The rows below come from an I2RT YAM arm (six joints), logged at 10 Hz.
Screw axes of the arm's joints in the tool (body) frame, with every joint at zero. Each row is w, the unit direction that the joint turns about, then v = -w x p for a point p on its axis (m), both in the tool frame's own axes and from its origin. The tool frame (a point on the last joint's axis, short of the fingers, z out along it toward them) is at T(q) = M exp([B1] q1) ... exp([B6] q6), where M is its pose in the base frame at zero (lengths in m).
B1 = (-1, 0, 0, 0.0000, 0.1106, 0.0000)
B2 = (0, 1, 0, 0.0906, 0.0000, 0.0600)
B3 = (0, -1, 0, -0.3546, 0.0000, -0.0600)
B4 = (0, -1, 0, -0.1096, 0.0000, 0.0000)
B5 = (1, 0, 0, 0.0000, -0.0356, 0.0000)
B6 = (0, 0, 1, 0.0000, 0.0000, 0.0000)
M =
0 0 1 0.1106
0 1 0 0.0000
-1 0 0 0.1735
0 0 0 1
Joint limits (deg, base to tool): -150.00..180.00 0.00..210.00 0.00..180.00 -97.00..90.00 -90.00..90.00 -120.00..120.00
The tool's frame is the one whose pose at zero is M.
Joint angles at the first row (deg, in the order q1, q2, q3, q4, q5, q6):
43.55 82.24 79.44 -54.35 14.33 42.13
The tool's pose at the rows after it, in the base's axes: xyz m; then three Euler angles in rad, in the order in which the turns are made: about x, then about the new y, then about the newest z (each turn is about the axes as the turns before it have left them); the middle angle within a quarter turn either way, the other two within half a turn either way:
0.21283, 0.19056, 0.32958, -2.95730, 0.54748, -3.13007
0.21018, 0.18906, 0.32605, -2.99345, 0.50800, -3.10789
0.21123, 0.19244, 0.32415, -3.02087, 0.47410, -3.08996
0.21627, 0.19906, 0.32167, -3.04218, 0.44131, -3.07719
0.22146, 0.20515, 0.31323, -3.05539, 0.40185, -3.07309
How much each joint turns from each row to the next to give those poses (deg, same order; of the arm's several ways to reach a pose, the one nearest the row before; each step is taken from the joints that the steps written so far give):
0.04 -0.13 0.00 -2.97 -0.11 1.27
0.14 0.39 0.15 -2.75 -0.15 1.07
0.32 1.57 1.42 -2.36 -0.16 1.18
0.20 2.56 2.17 -1.84 -0.39 0.89
0.02 2.30 0.63 -0.52 -1.03 0.44

